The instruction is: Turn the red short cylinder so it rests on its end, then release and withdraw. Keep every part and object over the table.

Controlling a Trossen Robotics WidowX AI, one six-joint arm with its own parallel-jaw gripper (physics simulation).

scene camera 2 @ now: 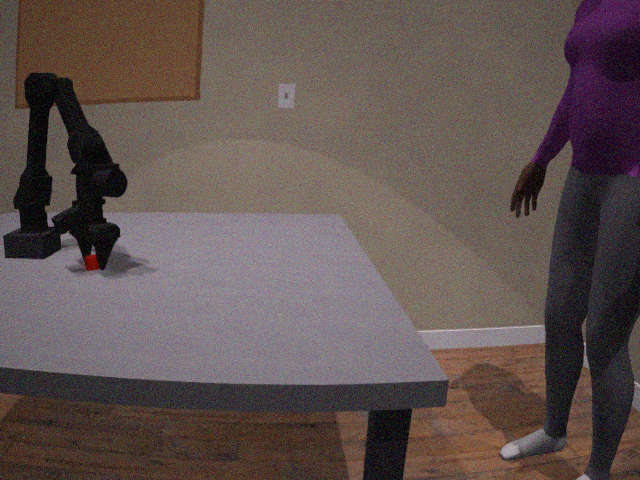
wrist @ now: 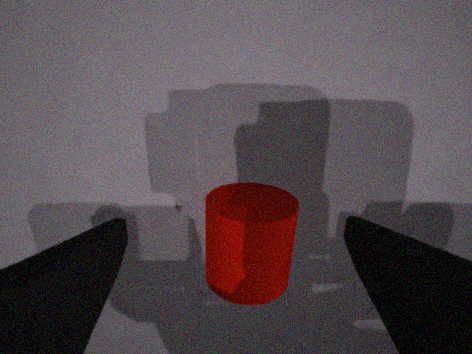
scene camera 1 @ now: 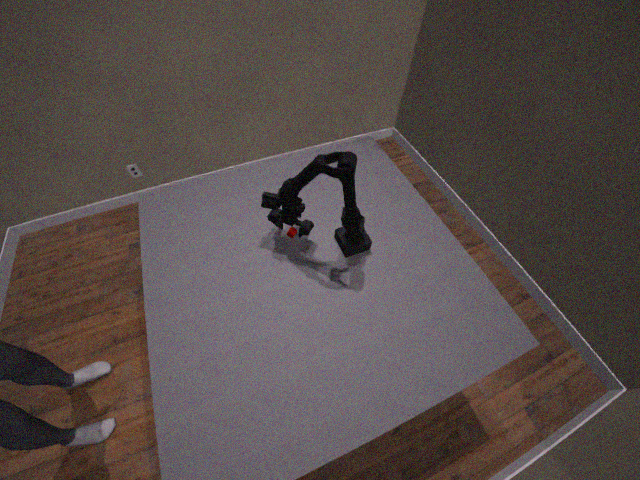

Labels:
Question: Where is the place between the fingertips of the gripper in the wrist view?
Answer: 237, 228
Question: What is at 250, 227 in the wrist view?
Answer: A red short cylinder.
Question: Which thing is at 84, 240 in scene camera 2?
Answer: The gripper.

